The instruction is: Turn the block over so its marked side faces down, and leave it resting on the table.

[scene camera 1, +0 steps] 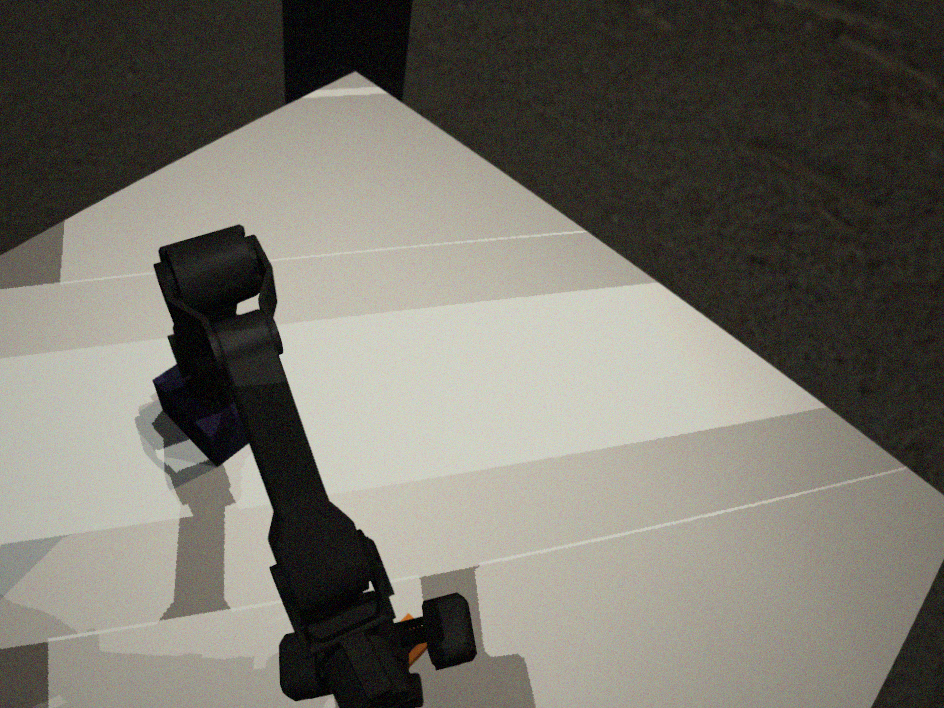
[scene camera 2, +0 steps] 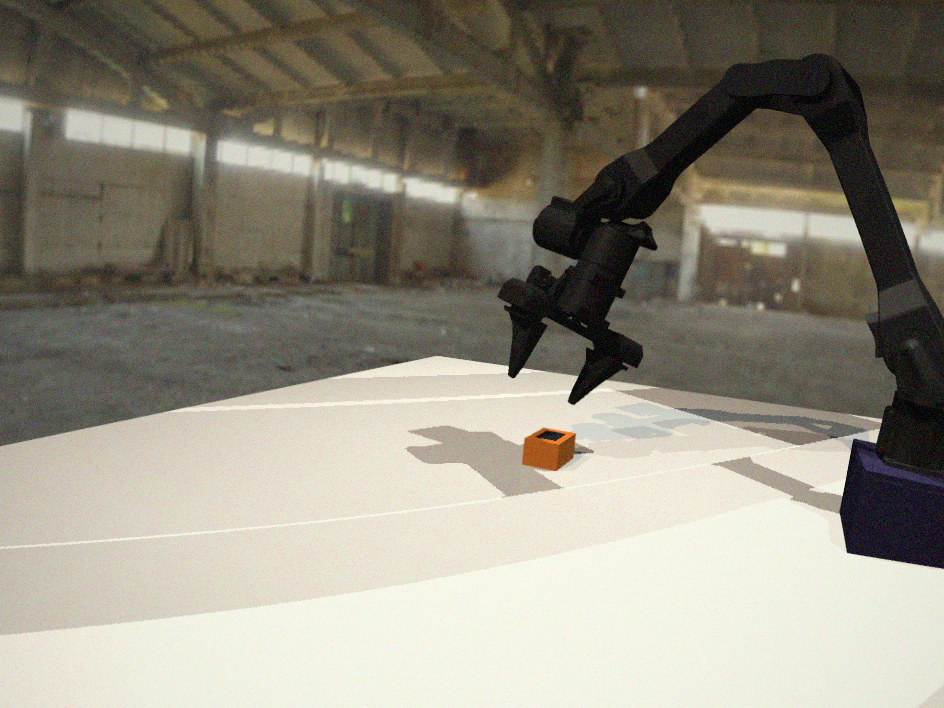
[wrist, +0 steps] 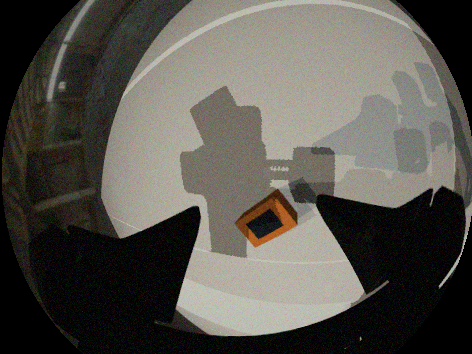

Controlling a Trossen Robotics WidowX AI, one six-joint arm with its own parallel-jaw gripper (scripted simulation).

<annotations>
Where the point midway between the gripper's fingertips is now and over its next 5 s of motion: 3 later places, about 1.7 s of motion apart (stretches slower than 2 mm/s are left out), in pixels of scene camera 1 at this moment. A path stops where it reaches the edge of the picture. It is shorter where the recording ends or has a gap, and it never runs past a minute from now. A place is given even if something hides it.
The gripper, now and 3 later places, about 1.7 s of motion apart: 403, 671; 403, 646; 411, 653; 425, 673
</annotations>
